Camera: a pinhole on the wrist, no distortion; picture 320 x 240 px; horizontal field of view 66.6 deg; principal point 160.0 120.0 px. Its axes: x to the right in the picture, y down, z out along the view. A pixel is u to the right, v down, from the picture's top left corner.
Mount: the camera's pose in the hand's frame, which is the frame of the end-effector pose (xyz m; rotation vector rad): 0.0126 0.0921 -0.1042 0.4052 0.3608 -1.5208
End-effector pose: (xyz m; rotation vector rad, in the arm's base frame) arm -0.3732 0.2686 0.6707 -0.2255 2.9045 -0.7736
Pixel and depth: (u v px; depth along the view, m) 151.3 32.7 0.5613
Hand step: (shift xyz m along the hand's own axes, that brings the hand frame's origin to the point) -0.2021 -0.1559 0.3941
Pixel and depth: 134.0 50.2 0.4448
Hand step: -0.1263 -0.0763 0.3065
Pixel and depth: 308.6 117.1 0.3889
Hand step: 0.0040 -0.3002 0.1272
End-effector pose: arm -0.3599 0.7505 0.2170 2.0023 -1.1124 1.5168
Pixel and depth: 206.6 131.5 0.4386
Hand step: 0.0248 -0.1881 0.2439
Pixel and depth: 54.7 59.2 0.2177
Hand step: -0.0489 0.0723 0.1304
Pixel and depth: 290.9 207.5 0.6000
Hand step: 0.2210 -0.4729 0.2802
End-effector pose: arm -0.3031 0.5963 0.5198 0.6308 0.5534 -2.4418
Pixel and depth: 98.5 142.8 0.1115
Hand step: 0.0198 0.0646 0.0077
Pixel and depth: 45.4 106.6 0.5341
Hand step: -0.0348 0.0624 0.4841
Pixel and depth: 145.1 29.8 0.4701
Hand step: -0.1731 -0.1051 0.3186
